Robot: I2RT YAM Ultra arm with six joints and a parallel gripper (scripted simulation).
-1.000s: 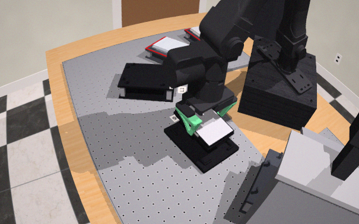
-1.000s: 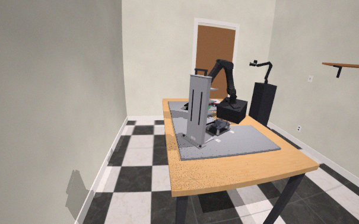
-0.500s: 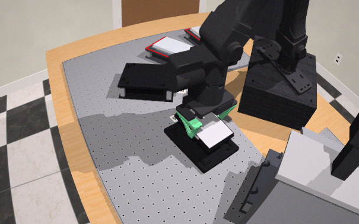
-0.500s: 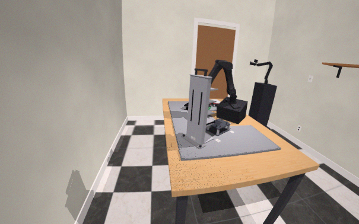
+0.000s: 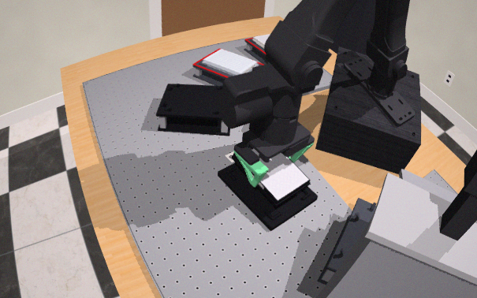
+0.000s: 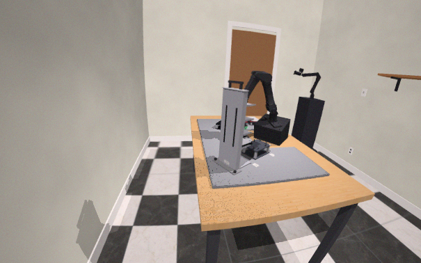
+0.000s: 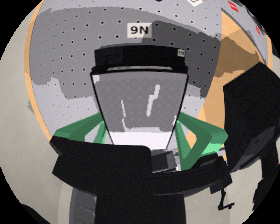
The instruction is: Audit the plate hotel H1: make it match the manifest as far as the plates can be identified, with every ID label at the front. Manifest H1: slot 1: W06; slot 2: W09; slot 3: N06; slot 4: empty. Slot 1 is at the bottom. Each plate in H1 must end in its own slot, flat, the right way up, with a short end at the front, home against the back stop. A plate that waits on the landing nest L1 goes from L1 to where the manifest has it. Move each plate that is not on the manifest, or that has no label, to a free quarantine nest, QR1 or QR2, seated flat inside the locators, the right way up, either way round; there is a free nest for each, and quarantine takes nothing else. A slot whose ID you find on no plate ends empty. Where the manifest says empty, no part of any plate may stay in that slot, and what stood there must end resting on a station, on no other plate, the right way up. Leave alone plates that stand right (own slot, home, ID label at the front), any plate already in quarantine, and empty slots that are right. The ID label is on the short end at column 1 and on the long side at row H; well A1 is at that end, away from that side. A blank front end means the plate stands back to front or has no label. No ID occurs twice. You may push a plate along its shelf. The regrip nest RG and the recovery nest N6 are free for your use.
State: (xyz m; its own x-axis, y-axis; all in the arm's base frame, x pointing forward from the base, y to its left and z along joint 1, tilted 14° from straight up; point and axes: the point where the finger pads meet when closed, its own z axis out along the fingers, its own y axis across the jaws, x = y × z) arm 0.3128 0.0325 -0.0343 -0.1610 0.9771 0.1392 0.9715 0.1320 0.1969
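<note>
The flat black nest N6 is 40 mm below my hand. Round my hand: tag L1: 200 mm to the right, 50 mm below, 50 mm behind; black landing nest L1: 260 mm to the right, 40 mm ahead; N6 tag: 100 mm to the right, 50 mm below, 20 mm ahead.
</note>
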